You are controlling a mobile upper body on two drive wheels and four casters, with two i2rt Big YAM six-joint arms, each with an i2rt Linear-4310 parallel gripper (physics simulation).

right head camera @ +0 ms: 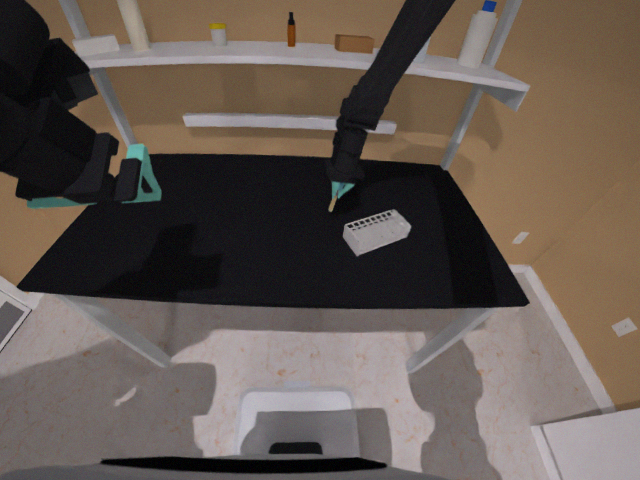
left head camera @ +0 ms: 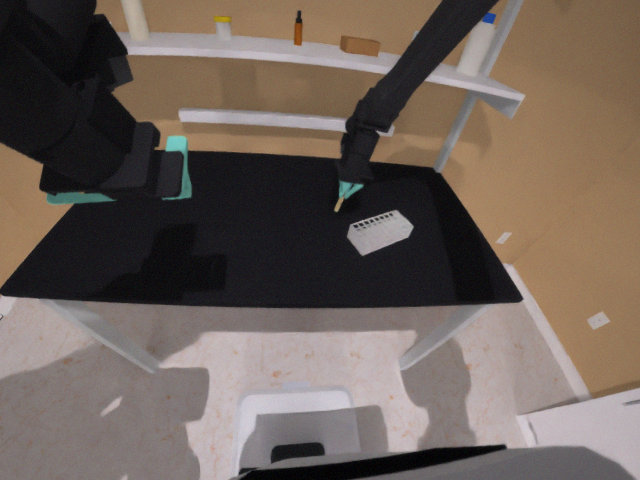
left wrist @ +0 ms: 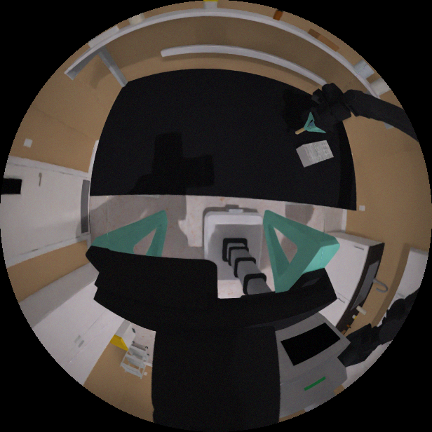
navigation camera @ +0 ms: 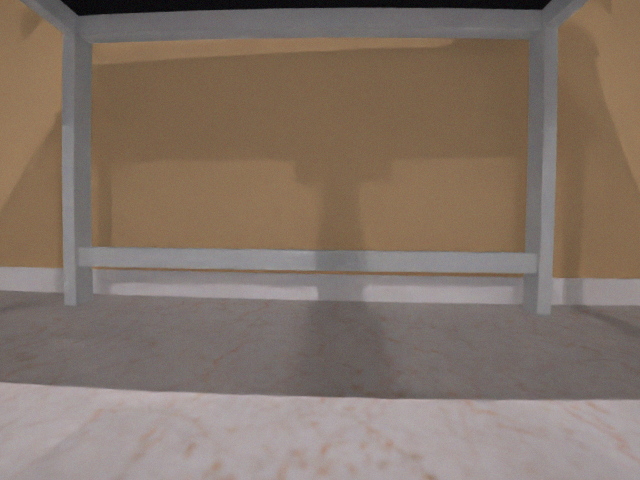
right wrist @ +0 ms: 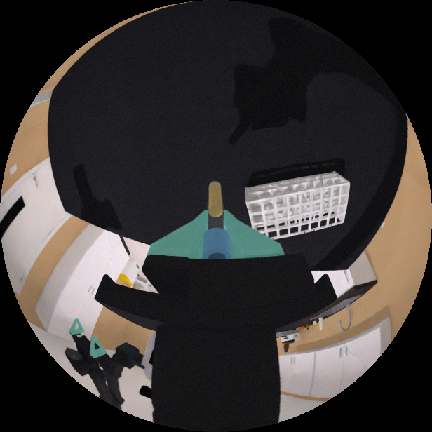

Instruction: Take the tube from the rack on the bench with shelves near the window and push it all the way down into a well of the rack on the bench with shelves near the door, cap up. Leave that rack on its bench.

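Places are measured from the left arm's base along level axes (x ahead, y left, z up), in centimetres.
Pixels of known places: left gripper, fingertip midpoint: point(right head camera: 127, 197) point(left head camera: 153, 194); right gripper, fingertip midpoint: point(right head camera: 335, 197) point(left head camera: 342, 197).
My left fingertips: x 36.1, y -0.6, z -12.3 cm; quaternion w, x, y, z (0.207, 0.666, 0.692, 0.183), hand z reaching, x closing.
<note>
Ahead of a thing's pixels: the offset from my left fingertips to its middle. "*": to the spot under its first point. Level surfaces: height alone.
My right gripper point(left head camera: 344, 195) point(right head camera: 337, 194) point(right wrist: 215, 215) is shut on the tube @[dx +31.3, dy -33.2, dz -23.8 cm] point(left head camera: 339, 204) point(right head camera: 332, 204) point(right wrist: 215, 199). The tube's yellowish lower end sticks out beyond the fingertips, and its blue cap point(right wrist: 216, 242) is between the fingers, near the palm. The white rack @[dx +28.1, dy -47.9, dz -34.4 cm] point(left head camera: 381, 235) point(right head camera: 377, 235) point(left wrist: 315, 154) point(right wrist: 300, 205) stands on the black bench top @[dz -37.2 cm] point(left head camera: 258, 232) point(right head camera: 258, 232). The tube is held beside the rack, above the bench, to the left of the rack in the right wrist view. My left gripper point(left wrist: 214, 215) is open and empty, high in front of the bench.
A white shelf @[dz +8.5 cm] point(left head camera: 258, 50) point(right head camera: 248, 53) above the bench bears a brown box @[* dx +64.7, dy -37.9, dz +11.0 cm] point(left head camera: 359, 45) point(right head camera: 354, 43), an amber bottle @[* dx +68.5, dy -19.0, dz +12.0 cm] point(left head camera: 298, 32) point(right head camera: 291, 33), a yellow-lidded jar @[* dx +66.8, dy +3.5, dz +11.4 cm] point(left head camera: 223, 29) point(right head camera: 218, 36) and white bottles. A lower white rail @[* dx +76.7, dy -4.6, dz -19.8 cm] point(left head camera: 258, 119) point(right head camera: 258, 121) runs along the wall.
</note>
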